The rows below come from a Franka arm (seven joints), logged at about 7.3 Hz.
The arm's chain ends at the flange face. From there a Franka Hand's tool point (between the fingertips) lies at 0.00 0.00 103.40 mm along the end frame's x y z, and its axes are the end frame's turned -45 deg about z.
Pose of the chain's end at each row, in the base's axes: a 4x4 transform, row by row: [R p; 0 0 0 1], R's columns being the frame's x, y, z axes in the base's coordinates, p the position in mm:
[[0.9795, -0.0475, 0.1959, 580.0], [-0.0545, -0.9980, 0.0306, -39.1], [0.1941, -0.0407, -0.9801, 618.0], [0, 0, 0, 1]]
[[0.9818, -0.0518, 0.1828, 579.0], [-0.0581, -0.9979, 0.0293, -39.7], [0.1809, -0.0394, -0.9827, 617.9], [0, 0, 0, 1]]
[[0.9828, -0.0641, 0.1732, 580.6], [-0.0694, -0.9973, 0.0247, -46.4], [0.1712, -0.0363, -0.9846, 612.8], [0, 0, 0, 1]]
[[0.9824, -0.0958, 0.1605, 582.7], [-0.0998, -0.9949, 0.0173, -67.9], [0.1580, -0.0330, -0.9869, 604.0], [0, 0, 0, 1]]
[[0.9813, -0.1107, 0.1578, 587.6], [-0.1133, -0.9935, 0.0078, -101.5], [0.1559, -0.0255, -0.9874, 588.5], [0, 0, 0, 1]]
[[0.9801, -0.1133, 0.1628, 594.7], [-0.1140, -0.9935, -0.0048, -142.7], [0.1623, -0.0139, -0.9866, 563.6], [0, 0, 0, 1]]
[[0.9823, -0.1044, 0.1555, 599.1], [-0.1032, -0.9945, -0.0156, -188.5], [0.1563, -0.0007, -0.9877, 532.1], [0, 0, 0, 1]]
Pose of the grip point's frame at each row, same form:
[[0.7262, 0.6590, 0.1959, 600.3], [0.6672, -0.7442, 0.0306, -35.9], [0.1660, 0.1085, -0.9801, 516.7], [0, 0, 0, 1]]
[[0.7309, 0.6576, 0.1828, 597.9], [0.6645, -0.7467, 0.0293, -36.7], [0.1558, 0.1001, -0.9827, 516.3], [0, 0, 0, 1]]
[[0.7403, 0.6496, 0.1732, 598.5], [0.6561, -0.7543, 0.0247, -43.8], [0.1467, 0.0954, -0.9846, 511.0], [0, 0, 0, 1]]
[[0.7624, 0.6269, 0.1605, 599.3], [0.6329, -0.7741, 0.0173, -66.1], [0.1351, 0.0884, -0.9869, 502.0], [0, 0, 0, 1]]
[[0.7722, 0.6156, 0.1578, 603.9], [0.6224, -0.7826, 0.0078, -100.7], [0.1283, 0.0922, -0.9874, 486.4], [0, 0, 0, 1]]
[[0.7732, 0.6129, 0.1628, 611.5], [0.6219, -0.7831, -0.0048, -143.2], [0.1246, 0.1049, -0.9866, 461.6], [0, 0, 0, 1]]
[[0.7684, 0.6208, 0.1555, 615.2], [0.6302, -0.7762, -0.0156, -190.1], [0.1110, 0.1100, -0.9877, 430.0], [0, 0, 0, 1]]

